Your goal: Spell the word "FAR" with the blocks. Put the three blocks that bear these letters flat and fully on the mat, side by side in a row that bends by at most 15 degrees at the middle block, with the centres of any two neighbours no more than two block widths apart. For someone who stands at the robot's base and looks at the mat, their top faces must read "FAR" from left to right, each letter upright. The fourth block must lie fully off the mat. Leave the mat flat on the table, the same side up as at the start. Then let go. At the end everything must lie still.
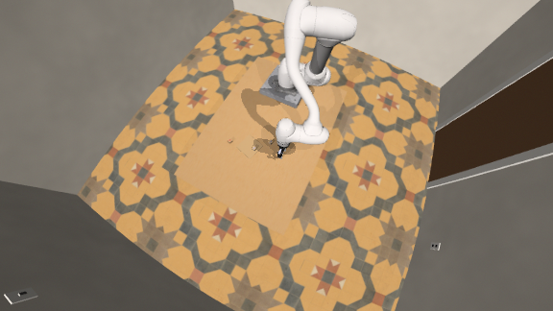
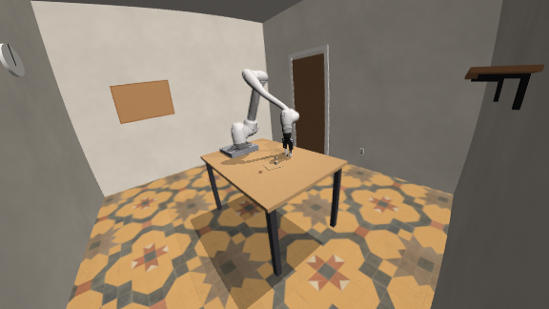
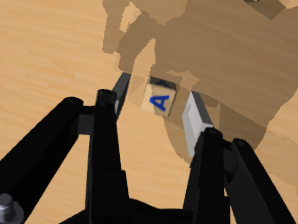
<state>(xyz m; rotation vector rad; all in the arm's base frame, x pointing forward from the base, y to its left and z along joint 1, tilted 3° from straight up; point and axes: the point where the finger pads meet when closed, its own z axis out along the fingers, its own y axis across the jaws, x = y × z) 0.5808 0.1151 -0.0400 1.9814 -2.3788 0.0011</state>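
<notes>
Right now the tan mat is 1 cm ahead of my hand, 25 cm to the right of it and 4 cm below it. From my hand the other things lie so: R block 1 cm ahead, 40 cm to the right, 3 cm below.
</notes>
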